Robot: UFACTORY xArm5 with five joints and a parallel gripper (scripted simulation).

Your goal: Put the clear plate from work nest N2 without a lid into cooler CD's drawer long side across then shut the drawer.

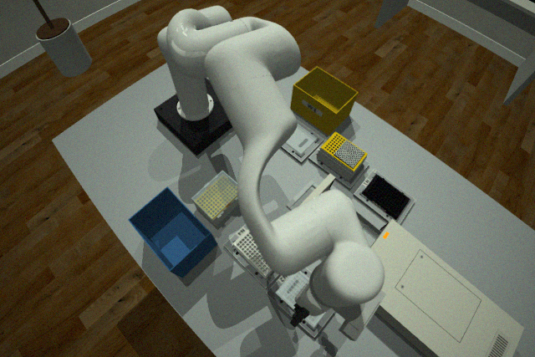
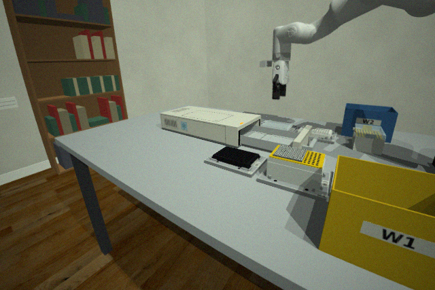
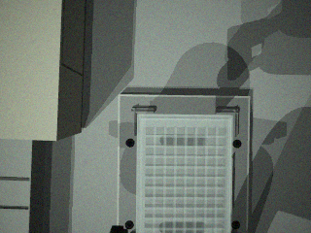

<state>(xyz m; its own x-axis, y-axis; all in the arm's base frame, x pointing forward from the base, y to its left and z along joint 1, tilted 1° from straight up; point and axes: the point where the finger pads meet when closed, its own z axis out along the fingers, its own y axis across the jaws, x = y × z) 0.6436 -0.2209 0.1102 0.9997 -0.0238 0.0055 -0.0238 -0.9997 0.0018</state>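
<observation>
The clear plate lies 140 mm below my hand. Also, from my hand: cooler CD 120 mm ahead, 190 mm to the left, 120 mm below; drawer 20 mm behind, 200 mm to the left, 120 mm below; white plate 170 mm behind, 10 mm to the left, 140 mm below.
</observation>
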